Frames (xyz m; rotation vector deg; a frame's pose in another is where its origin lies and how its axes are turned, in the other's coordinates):
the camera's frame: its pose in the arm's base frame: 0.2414 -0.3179 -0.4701 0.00 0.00 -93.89
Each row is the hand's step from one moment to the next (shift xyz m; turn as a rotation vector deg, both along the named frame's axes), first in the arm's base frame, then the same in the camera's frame.
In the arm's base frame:
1: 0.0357 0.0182 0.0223 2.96 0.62 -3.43
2: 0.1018 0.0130 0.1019 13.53 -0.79 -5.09
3: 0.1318 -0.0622 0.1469 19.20 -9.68 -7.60
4: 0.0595 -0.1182 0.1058 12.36 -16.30 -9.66
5: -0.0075 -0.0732 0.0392 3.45 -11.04 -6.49
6: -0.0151 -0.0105 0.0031 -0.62 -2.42 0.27
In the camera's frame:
1: -0.0206 0.0344 0.0223 -0.82 2.91 -3.43
2: -0.0199 0.1007 0.1019 -0.13 13.55 -5.09
3: 0.0531 0.1357 0.1469 8.36 19.81 -7.60
4: 0.1139 0.0674 0.1058 15.42 13.44 -9.66
5: 0.0735 -0.0025 0.0392 10.78 4.19 -6.49
6: 0.0115 -0.0144 0.0031 2.46 -0.45 0.27

